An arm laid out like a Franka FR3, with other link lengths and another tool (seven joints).
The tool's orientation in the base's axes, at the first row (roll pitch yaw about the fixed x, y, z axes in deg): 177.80, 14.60, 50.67
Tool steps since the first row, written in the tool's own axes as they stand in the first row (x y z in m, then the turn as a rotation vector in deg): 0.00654, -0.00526, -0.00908, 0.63, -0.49, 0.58; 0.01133, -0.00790, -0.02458, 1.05, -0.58, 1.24; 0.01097, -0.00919, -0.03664, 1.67, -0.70, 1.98; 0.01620, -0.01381, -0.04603, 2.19, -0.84, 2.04; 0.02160, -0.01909, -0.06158, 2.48, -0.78, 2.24; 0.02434, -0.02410, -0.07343, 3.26, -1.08, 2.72; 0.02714, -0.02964, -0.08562, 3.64, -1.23, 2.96; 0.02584, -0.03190, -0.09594, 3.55, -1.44, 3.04; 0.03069, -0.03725, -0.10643, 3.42, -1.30, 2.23; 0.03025, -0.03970, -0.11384, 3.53, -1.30, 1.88
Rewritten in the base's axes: 0.00109, 0.01018, 0.00694, -0.07, 0.65, -0.74; 0.00399, 0.01881, 0.02062, 0.03, 0.88, -1.49; 0.00433, 0.02199, 0.03232, 0.22, 1.25, -2.36; 0.00516, 0.03086, 0.03991, 0.42, 1.72, -2.56; 0.00638, 0.04161, 0.05339, 0.62, 1.85, -2.82; 0.00569, 0.04940, 0.06398, 0.80, 2.52, -3.49; 0.00468, 0.05763, 0.07485, 0.89, 2.85, -3.83; 0.00346, 0.06033, 0.08508, 0.66, 2.89, -3.89; 0.00363, 0.06961, 0.09380, 0.79, 2.88, -3.07; 0.00242, 0.07244, 0.10098, 0.91, 3.04, -2.76
